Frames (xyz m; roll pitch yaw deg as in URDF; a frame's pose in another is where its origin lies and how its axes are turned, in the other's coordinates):
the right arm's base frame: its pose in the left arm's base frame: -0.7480 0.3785 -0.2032 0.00 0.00 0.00
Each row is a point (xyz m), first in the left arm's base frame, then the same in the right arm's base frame.
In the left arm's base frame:
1: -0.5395 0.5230 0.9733
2: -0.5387 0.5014 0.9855
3: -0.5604 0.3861 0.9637
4: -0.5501 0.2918 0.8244
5: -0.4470 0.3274 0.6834
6: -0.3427 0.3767 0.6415
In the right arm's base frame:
1: 0.2085 0.1445 1.1765
2: 0.2093 0.1229 1.1887
3: 0.1876 0.0076 1.1669
4: 0.1979 -0.0867 1.0276
5: 0.3010 -0.0511 0.8866
6: 0.4053 -0.0018 0.8447

